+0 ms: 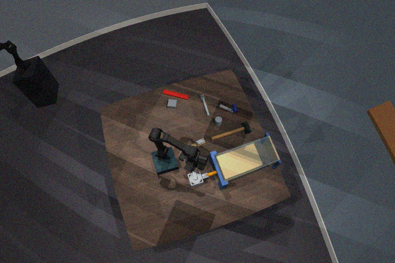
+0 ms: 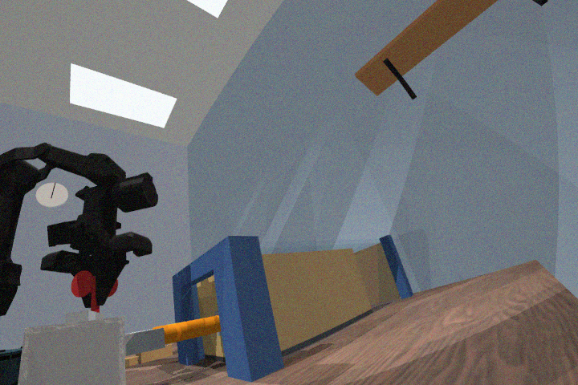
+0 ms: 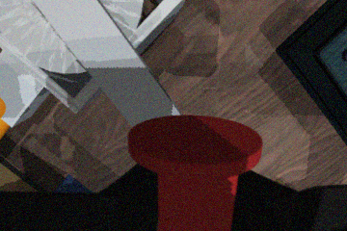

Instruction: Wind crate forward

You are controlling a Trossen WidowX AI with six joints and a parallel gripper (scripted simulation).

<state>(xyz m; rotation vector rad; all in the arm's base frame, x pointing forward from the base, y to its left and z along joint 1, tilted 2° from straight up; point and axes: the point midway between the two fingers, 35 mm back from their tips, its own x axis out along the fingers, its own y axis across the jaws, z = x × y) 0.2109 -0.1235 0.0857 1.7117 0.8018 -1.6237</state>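
Right now my gripper tip is 40 mm to the left of the red-knobbed winch handle and 10 mm above it. Round my gripper tip: blue steel frame (160 mm ahead, 80 mm to the right, 10 mm below); then red knob (20 mm above); then grey winch (10 mm behind, 110 mm to the right, 80 mm below).
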